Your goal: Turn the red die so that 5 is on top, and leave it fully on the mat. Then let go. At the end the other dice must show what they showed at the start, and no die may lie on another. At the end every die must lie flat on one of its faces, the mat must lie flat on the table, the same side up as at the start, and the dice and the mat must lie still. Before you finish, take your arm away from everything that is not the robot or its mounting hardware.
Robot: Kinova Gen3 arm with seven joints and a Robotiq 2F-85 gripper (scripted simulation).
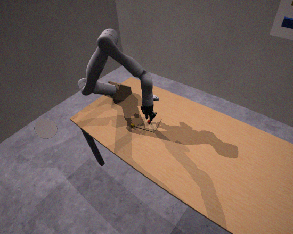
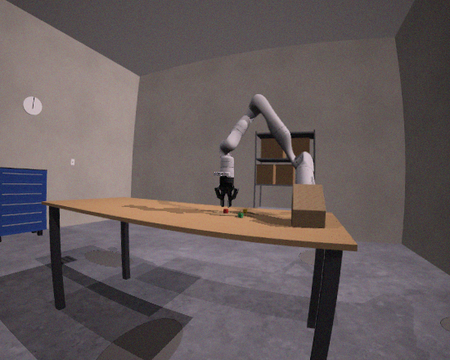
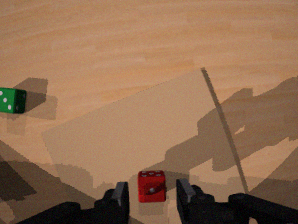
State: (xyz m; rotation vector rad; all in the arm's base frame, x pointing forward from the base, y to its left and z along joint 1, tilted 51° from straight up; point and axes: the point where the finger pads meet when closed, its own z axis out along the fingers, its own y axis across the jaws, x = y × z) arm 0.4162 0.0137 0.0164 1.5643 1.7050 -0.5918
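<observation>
My hand is 4 cm above the red die. Also, from my hand: tan mat: 5 cm below; yellow die: 10 cm to the right, 7 cm behind, 4 cm below; green die: 11 cm behind, 7 cm to the left, 4 cm below.
</observation>
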